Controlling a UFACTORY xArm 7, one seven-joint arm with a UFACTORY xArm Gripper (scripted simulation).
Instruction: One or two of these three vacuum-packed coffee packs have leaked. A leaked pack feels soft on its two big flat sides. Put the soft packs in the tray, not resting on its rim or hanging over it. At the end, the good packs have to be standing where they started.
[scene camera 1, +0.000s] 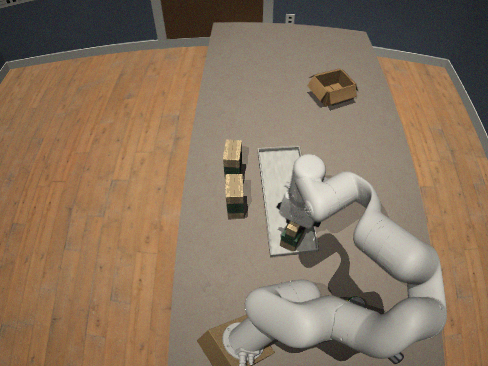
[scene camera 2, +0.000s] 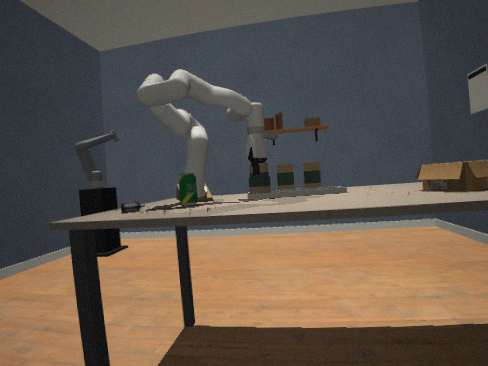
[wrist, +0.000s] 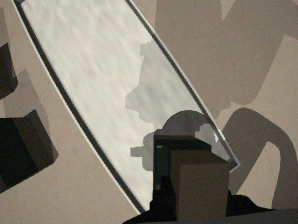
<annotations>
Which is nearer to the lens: the tray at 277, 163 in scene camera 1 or the cardboard box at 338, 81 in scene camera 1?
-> The tray.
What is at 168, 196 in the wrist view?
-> My gripper.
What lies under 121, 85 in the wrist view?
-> A tray.
</annotations>
